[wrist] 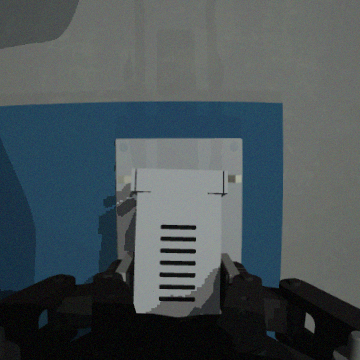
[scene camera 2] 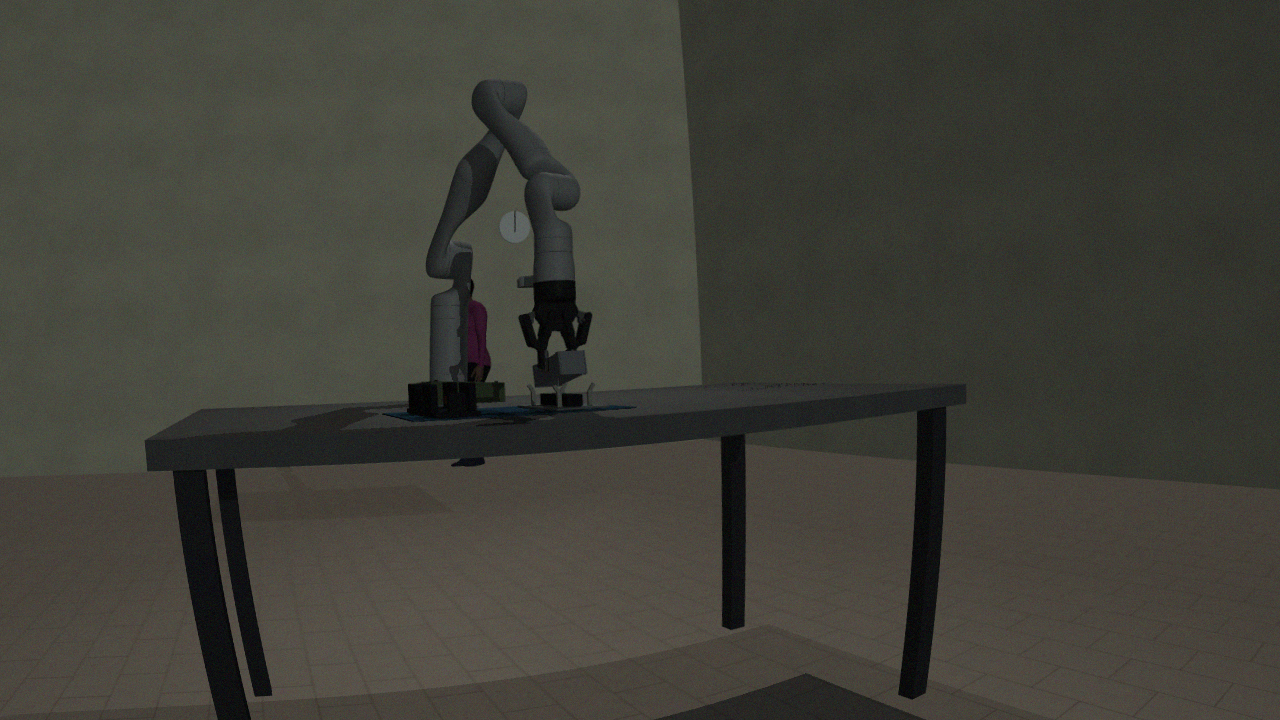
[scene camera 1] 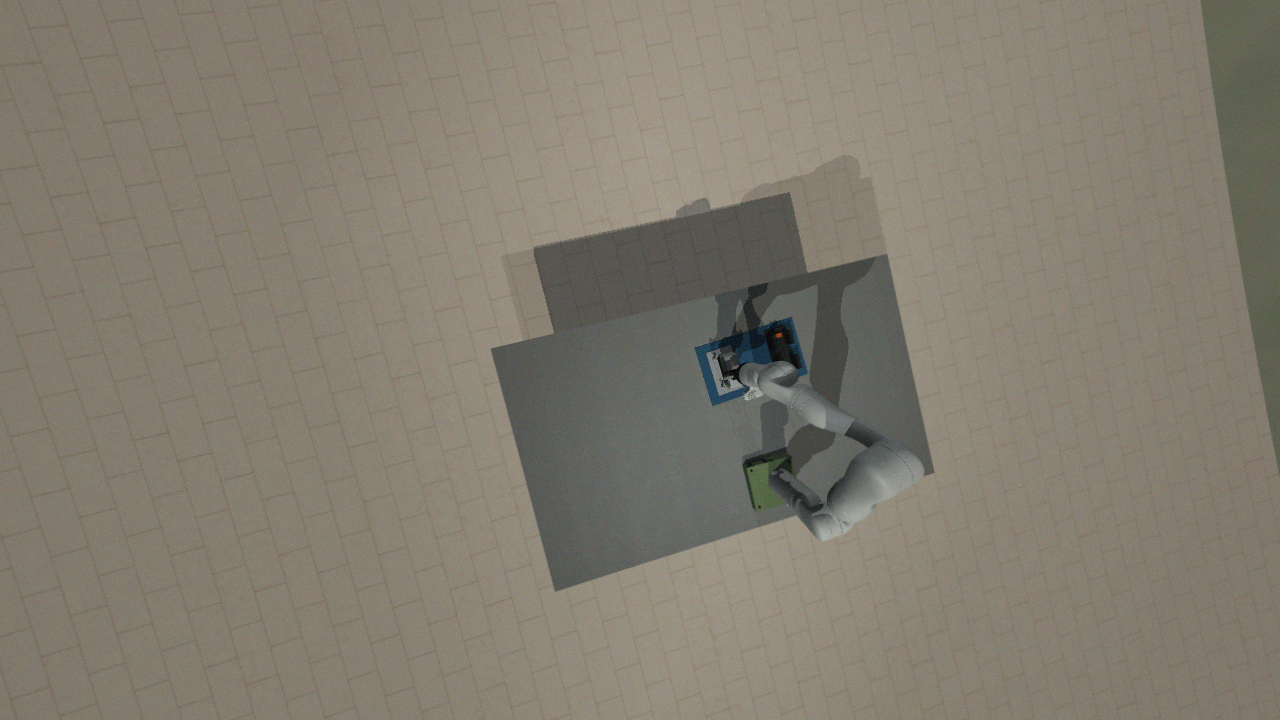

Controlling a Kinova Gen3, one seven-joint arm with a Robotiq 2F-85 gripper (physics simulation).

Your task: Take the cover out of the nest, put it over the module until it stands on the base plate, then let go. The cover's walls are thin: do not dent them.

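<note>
My gripper (scene camera 1: 735, 370) (scene camera 2: 561, 351) (wrist: 176, 268) is shut on the light grey cover (scene camera 2: 568, 362) (wrist: 177, 210), one finger at each long side. In the wrist view its top shows a row of dark slots. In the second scene view the cover hangs over the black module (scene camera 2: 561, 400), apart from it, and looks tilted, its lower edge near the post tops. The pale base plate (wrist: 178, 152) lies under it with upright guide posts. In the wrist view the cover hides the module and much of the plate. The black nest (scene camera 1: 781, 347) (scene camera 2: 443, 399) stands on the mat.
The blue mat (scene camera 1: 704, 358) (scene camera 2: 617, 408) (wrist: 65, 175) lies under plate and nest on the grey table (scene camera 1: 617, 429) (scene camera 2: 805, 404). A green box (scene camera 1: 763, 488) (scene camera 2: 490, 391) stands by the arm's base. A person (scene camera 2: 480, 331) stands behind the table.
</note>
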